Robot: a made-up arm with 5 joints.
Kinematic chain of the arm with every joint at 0, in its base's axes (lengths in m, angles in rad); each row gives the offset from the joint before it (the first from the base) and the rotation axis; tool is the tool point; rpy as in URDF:
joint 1: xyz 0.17 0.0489 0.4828 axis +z
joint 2: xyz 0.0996 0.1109 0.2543 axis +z
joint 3: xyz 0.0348 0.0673 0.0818 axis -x
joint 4: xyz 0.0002 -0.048 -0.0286 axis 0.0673 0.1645 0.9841
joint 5: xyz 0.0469 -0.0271 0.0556 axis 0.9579 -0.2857 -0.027
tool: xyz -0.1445 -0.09 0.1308 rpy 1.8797 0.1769 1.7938
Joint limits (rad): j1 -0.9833..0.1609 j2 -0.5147..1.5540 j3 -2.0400..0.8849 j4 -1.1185..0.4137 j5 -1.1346..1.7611
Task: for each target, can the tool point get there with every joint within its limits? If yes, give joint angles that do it. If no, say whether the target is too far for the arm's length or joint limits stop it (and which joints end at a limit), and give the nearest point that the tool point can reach.
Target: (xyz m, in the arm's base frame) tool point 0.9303 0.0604 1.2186
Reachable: no: too far | nearest point 0.5229 0.0542 0.9828 | short by 0.471 m
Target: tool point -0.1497 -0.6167 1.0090
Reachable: no: too far | nearest point 0.2106 -0.1199 0.8738 | short by 0.628 m
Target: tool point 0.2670 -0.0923 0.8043
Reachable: yes | joints -0.6518 0.6566 -0.7324 0.0982 0.0861
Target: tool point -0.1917 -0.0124 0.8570
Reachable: no: joint limits stop it (at a limit: joint 1, joint 2, joint 3, joint 4) | nearest point 0.0216 0.0966 0.9108 | short by 0.245 m
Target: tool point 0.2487 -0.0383 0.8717
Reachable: yes | joints -0.2971 0.3663 -0.1545 0.0928 0.4677
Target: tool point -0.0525 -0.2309 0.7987
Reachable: no: joint limits stop it (at a limit: joint 1, joint 4) | nearest point 0.1635 -0.0800 0.8090 | short by 0.264 m
